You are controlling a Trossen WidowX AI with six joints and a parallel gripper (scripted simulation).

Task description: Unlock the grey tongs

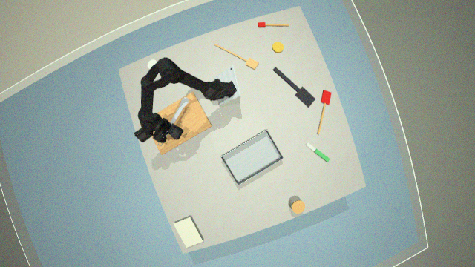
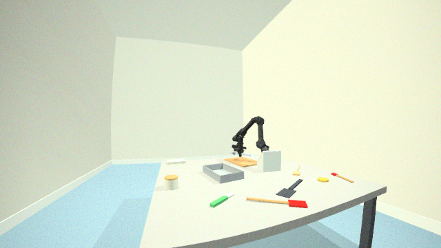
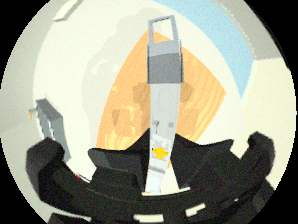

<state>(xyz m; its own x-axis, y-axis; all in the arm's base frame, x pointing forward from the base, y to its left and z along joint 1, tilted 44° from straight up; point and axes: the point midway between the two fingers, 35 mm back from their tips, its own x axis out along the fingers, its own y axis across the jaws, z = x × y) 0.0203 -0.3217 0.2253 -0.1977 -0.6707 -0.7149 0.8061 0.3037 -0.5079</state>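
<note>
Now: the wooden board 4 cm below my gripper tip, 2 cm to the left of it and 2 cm behind it. Also, from my gripper tip: cream block 63 cm ahead, 21 cm to the right, 4 cm below; grey roasting tin 35 cm to the left, 35 cm ahead, 2 cm below; black spatula 77 cm to the left, 9 cm ahead, 5 cm below.
</note>
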